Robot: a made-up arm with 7 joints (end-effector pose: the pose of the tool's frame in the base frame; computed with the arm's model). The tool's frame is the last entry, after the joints.
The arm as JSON. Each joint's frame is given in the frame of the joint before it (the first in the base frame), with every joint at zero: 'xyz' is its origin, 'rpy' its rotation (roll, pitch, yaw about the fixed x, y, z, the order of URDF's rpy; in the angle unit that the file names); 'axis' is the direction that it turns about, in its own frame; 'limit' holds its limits. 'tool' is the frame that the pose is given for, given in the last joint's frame.
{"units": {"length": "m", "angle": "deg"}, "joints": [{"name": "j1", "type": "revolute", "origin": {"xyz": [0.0, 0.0, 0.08], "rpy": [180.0, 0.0, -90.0]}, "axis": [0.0, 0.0, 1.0], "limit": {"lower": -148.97, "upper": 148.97}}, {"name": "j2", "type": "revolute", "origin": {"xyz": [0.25, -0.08, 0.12], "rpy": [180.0, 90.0, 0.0]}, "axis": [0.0, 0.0, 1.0], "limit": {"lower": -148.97, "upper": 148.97}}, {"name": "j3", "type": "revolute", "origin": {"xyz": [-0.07, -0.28, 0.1], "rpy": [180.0, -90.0, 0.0]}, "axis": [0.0, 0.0, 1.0], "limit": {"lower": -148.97, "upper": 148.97}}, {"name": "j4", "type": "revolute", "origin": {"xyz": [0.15, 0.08, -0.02], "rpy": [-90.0, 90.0, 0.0]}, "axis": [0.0, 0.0, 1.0], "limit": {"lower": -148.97, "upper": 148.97}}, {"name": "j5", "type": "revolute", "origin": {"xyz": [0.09, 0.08, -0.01], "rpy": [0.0, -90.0, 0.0]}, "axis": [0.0, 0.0, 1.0], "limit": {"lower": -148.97, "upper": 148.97}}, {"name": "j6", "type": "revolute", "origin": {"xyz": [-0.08, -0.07, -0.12], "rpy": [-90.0, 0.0, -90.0]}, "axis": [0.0, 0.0, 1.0], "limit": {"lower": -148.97, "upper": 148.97}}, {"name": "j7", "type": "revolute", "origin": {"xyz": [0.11, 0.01, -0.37], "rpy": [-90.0, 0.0, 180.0]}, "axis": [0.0, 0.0, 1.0], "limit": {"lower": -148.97, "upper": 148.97}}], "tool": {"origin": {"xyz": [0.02, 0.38, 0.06], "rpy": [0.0, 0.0, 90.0]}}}
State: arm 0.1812 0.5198 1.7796 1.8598 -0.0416 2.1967 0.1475
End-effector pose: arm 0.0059 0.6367 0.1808 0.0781 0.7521 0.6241 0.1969
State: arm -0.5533 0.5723 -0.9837 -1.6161 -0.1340 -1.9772 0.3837
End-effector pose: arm 0.4446 -0.4946 -0.4750 0.0111 0.8709 -0.4429 -0.2127
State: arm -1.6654 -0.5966 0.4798 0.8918 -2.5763 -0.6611 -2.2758
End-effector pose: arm 0.4090 -0.1679 -0.4529 0.0475 0.5827 0.5711 -0.5762
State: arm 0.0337 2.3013 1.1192 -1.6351 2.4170 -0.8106 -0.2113
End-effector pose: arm 0.8858 -0.6920 0.3592 0.0295 -0.9478 0.2962 0.1143
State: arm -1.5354 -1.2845 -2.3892 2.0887 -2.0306 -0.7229 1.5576
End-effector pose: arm 0.6474 -0.3319 0.1628 0.8860 -0.4635 -0.0058 -0.0041
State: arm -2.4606 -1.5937 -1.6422 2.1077 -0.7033 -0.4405 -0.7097
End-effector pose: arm 0.7441 0.1607 -0.0956 0.9670 0.0579 -0.1193 -0.2177
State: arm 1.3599 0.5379 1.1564 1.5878 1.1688 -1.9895 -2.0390
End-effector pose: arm -0.3467 0.0370 -0.2616 0.2982 -0.2944 0.6614 -0.6220
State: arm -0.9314 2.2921 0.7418 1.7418 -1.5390 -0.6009 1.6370
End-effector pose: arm 0.0184 0.6400 -0.1318 0.1673 0.0249 0.3090 0.9359
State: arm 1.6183 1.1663 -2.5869 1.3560 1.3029 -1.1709 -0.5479
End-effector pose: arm -0.1970 0.8133 0.0191 0.6904 -0.2556 -0.3223 0.5951
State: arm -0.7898 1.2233 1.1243 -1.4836 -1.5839 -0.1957 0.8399
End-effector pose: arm -0.7760 -0.4412 -0.0847 0.3687 0.0660 0.9249 -0.0650
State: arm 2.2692 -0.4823 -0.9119 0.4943 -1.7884 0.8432 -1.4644
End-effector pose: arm 0.2725 0.5451 -0.1886 0.9568 -0.0424 -0.2638 -0.1142
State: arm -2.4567 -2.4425 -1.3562 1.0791 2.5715 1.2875 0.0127
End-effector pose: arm -0.9782 -0.0794 0.0110 0.1201 0.3258 -0.8917 0.2904
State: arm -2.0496 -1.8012 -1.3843 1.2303 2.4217 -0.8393 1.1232
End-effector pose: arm -0.6882 -0.1060 -0.1115 0.4664 -0.1686 -0.0444 -0.8672
